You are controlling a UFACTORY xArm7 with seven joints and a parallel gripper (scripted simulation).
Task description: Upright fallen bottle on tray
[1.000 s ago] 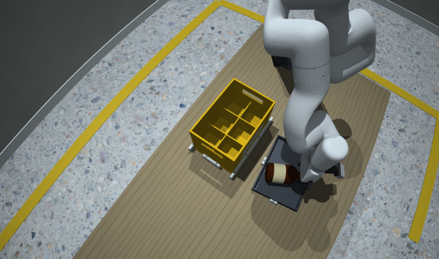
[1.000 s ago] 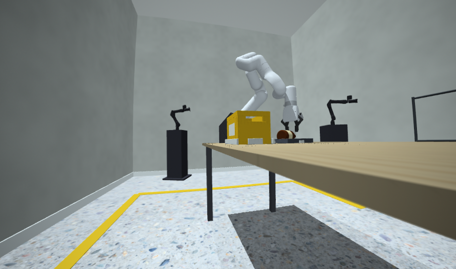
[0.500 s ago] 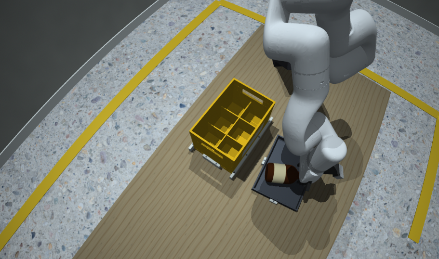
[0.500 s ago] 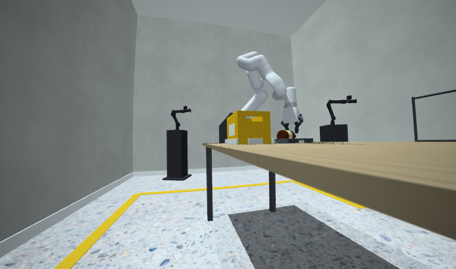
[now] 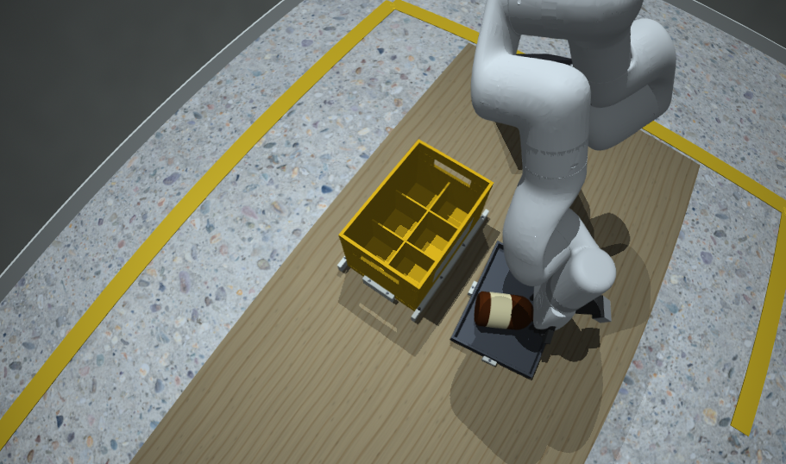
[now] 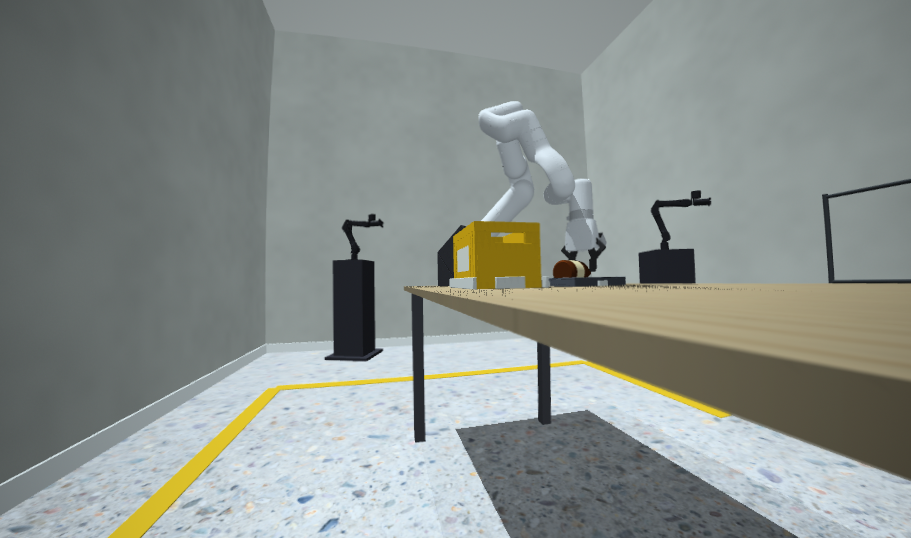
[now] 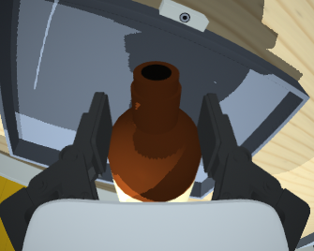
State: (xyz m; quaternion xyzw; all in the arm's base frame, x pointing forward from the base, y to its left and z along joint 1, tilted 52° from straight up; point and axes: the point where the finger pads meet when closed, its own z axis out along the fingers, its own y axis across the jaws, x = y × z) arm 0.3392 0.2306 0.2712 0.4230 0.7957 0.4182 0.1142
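The brown bottle is 40 mm ahead of my hand, 30 mm to the right of it and 20 mm below it. Round my hand: dark grey tray (20 mm ahead, 40 mm to the right, 50 mm below); then yellow crate (100 mm ahead, 300 mm to the right, 20 mm above).
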